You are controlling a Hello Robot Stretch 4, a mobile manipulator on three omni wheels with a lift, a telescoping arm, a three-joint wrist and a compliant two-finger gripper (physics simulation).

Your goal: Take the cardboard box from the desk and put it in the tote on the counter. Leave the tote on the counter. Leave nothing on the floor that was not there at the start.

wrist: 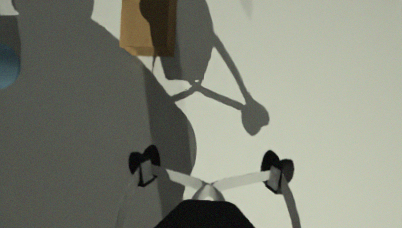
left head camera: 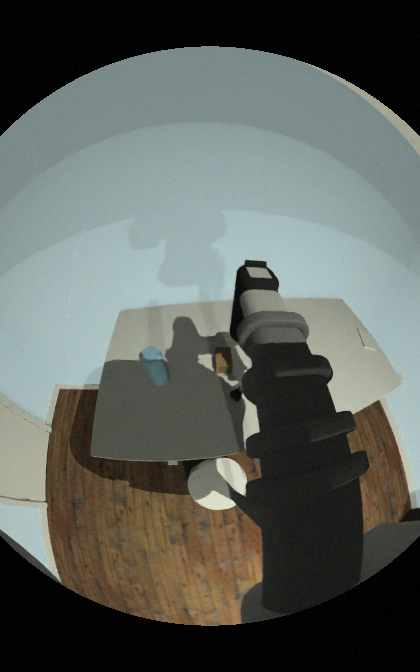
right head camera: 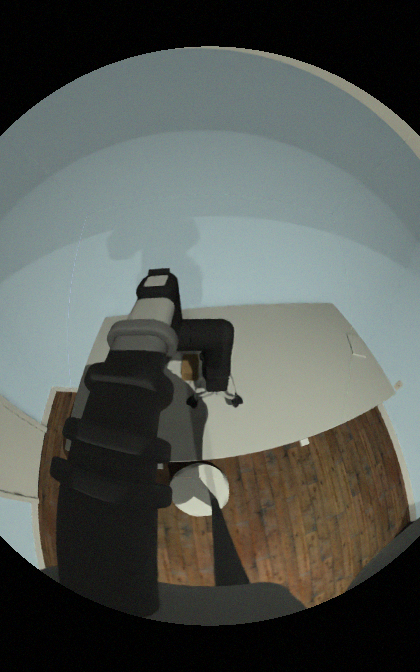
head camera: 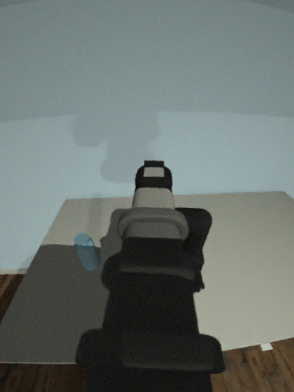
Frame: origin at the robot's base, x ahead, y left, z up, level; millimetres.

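Seen in the pictures: gripper, fingertip midpoint: (wrist: 210, 161).
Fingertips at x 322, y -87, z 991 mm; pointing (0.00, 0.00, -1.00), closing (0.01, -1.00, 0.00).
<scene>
Pixels of each thing's top centre, then the offset from my fingertips to it. Level surfaces: height alone.
- brown cardboard box at its top centre: (wrist: 144, 10) dz -19, dx +176, dy +89 mm
- desk at its surface level: dz -69 mm
- blue cylinder at its top centre: (head camera: 81, 238) dz +96, dx +109, dy +330 mm
The brown cardboard box (left head camera: 223, 360) (right head camera: 190, 367) (wrist: 134, 30) lies on the desk (head camera: 250, 260) (left head camera: 330, 325) (right head camera: 290, 360) (wrist: 325, 100), partly in shadow. The arm hides it in the head view, and the wrist view cuts off its upper part. My gripper (right head camera: 213, 400) (wrist: 210, 161) is open and empty, pointing down above the desk. In the wrist view the box is ahead of the fingers and to the left, apart from them. In the right head view the fingers are nearer the desk's front edge than the box. The tote and the counter do not show.
A blue cylinder (head camera: 87, 252) (left head camera: 156, 367) (wrist: 7, 67) stands on the desk left of the box. A white round seat (left head camera: 222, 500) (right head camera: 192, 506) is at the desk's front edge. A pale blue wall (head camera: 240, 150) rises behind the desk.
</scene>
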